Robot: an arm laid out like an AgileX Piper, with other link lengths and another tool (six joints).
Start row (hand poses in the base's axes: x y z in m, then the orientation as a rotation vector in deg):
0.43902, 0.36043, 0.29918, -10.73, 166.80, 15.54
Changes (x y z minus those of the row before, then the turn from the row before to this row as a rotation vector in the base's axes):
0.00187, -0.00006, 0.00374, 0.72, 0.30, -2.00
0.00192, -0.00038, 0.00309, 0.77, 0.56, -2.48
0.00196, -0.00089, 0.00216, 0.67, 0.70, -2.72
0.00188, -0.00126, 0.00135, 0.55, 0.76, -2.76
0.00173, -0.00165, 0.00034, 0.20, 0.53, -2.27
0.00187, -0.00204, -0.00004, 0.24, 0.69, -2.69
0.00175, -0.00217, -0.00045, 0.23, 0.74, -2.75
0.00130, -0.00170, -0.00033, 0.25, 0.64, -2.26
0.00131, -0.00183, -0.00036, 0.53, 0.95, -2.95
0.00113, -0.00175, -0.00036, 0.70, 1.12, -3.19
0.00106, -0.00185, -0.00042, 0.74, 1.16, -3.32
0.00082, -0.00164, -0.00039, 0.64, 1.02, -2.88
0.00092, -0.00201, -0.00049, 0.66, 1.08, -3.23
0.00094, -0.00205, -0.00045, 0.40, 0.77, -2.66
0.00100, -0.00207, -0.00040, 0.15, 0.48, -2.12
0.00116, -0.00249, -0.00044, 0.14, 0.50, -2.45
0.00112, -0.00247, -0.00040, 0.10, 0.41, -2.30
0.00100, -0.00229, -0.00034, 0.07, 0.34, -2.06
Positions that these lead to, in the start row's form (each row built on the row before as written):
0.44089, 0.36037, 0.30292, -7.67, 166.97, 16.31
0.44281, 0.35999, 0.30601, -3.86, 167.31, 17.11
0.44477, 0.35910, 0.30817, 0.32, 167.70, 17.73
0.44665, 0.35784, 0.30952, 4.57, 168.06, 18.17
0.44838, 0.35619, 0.30986, 8.02, 168.23, 18.15
0.45025, 0.35415, 0.30982, 12.13, 168.40, 18.12
0.45200, 0.35198, 0.30937, 16.35, 168.51, 18.05
0.45330, 0.35028, 0.30904, 19.84, 168.56, 18.08
0.45461, 0.34845, 0.30868, 24.47, 168.62, 18.40
0.45574, 0.34670, 0.30832, 29.54, 168.63, 18.91
0.45680, 0.34485, 0.30790, 34.84, 168.48, 19.44
0.45762, 0.34321, 0.30751, 39.46, 168.23, 19.89
0.45854, 0.34120, 0.30702, 44.62, 167.75, 20.31
0.45948, 0.33915, 0.30657, 48.80, 167.12, 20.46
0.46048, 0.33708, 0.30617, 52.05, 166.42, 20.37
0.46164, 0.33459, 0.30573, 55.76, 165.48, 20.22
0.46276, 0.33212, 0.30533, 59.20, 164.47, 20.05
0.46376, 0.32983, 0.30499, 62.25, 163.48, 19.87

